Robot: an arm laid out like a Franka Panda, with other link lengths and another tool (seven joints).
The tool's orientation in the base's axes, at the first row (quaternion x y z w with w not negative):
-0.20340 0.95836 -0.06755 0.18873
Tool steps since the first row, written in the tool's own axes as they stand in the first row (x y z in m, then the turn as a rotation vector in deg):
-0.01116 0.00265 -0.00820 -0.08 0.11 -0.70
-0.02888 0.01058 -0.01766 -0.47 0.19 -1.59
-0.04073 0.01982 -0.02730 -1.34 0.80 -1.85
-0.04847 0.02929 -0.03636 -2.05 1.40 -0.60
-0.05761 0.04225 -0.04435 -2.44 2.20 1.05
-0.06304 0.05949 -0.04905 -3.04 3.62 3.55
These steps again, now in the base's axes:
0.00528 0.00747 0.01072 -0.24 0.17 0.65
0.01370 0.02253 0.02371 -0.29 0.45 1.58
0.01661 0.03636 0.03463 0.12 1.38 1.98
0.01618 0.04865 0.04360 0.99 2.15 0.95
0.01608 0.06463 0.05133 1.67 2.96 -0.60
0.01257 0.08279 0.05391 2.63 4.36 -3.00

